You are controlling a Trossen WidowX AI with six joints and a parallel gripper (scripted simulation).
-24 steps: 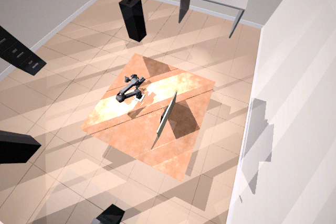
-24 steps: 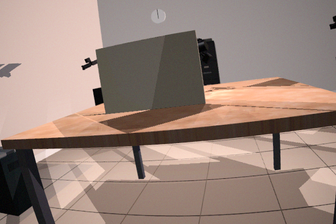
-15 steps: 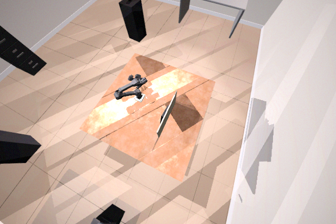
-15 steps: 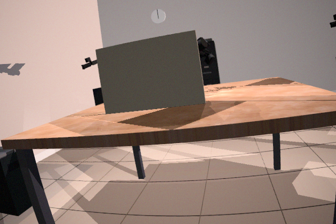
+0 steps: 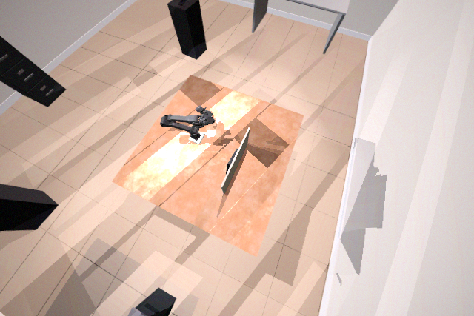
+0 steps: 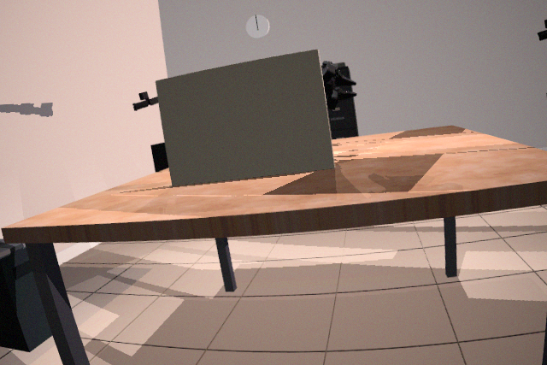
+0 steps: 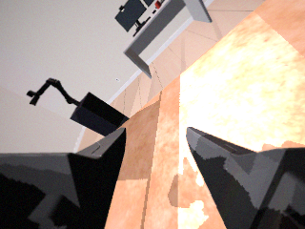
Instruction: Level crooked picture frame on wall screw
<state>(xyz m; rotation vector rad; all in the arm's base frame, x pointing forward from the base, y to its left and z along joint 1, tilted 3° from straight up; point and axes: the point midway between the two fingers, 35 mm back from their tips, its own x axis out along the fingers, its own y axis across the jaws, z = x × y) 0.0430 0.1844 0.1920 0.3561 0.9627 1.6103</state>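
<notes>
Right now my gripper tip is 42 cm short of the picture frame, 29 cm to the left of it and 4 cm above it. The rest, counted from my gripper tip: wall panel (43 cm ahead, 28 cm to the right, 5 cm below).
</notes>
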